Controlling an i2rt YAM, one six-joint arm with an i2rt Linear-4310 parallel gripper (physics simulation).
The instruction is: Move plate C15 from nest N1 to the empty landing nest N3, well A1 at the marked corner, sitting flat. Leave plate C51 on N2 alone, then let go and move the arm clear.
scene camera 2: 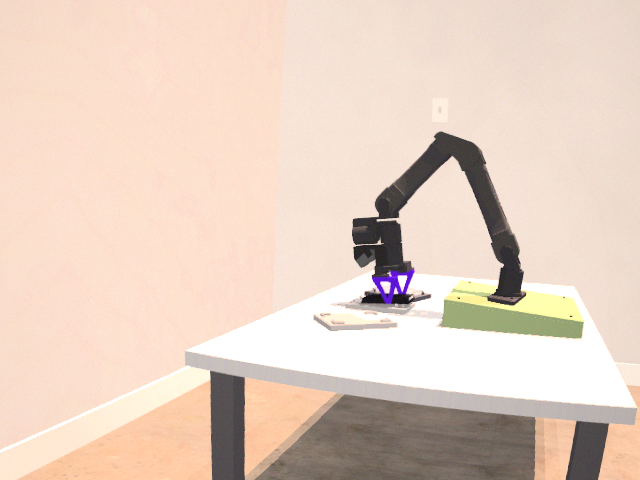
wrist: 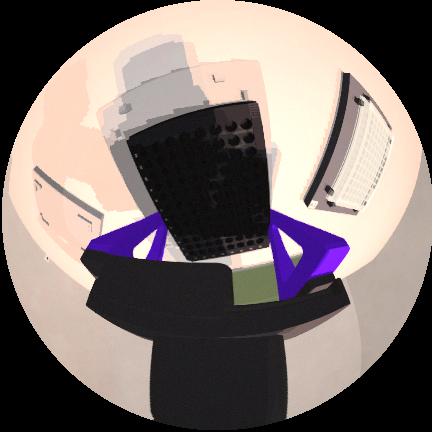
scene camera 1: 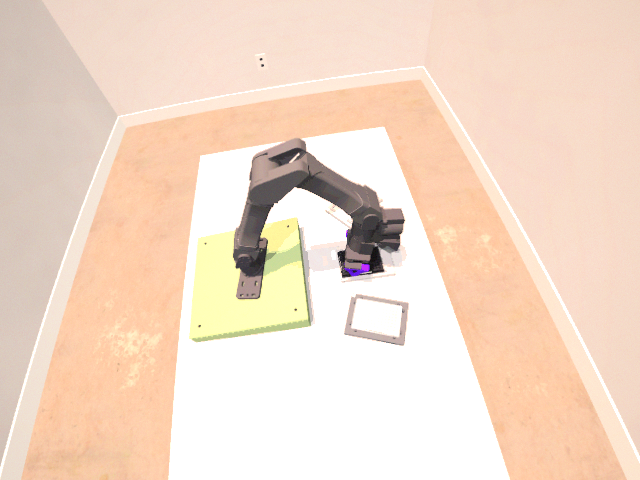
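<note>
My gripper (scene camera 1: 356,270) (scene camera 2: 392,285) (wrist: 217,214), with purple fingers, is shut on the short sides of black well plate C15 (scene camera 1: 378,264) (scene camera 2: 395,298) (wrist: 201,173). It holds the plate low over the pale nest N1 (scene camera 2: 385,308) (wrist: 229,80), turned a little askew to it. I cannot tell whether the plate touches the nest. White gridded plate C51 (scene camera 1: 376,316) (wrist: 358,160) sits in the grey frame of N2 (scene camera 1: 350,314) (wrist: 338,141) on one side. The empty pale nest N3 (scene camera 1: 334,210) (scene camera 2: 351,321) (wrist: 60,201) lies on the other side, partly hidden by the arm in scene camera 1.
The arm stands on a green base pad (scene camera 1: 222,289) (scene camera 2: 506,314) on the white table (scene camera 1: 310,403) (scene camera 2: 413,361). The arm's elbow arches high over the table between base and gripper.
</note>
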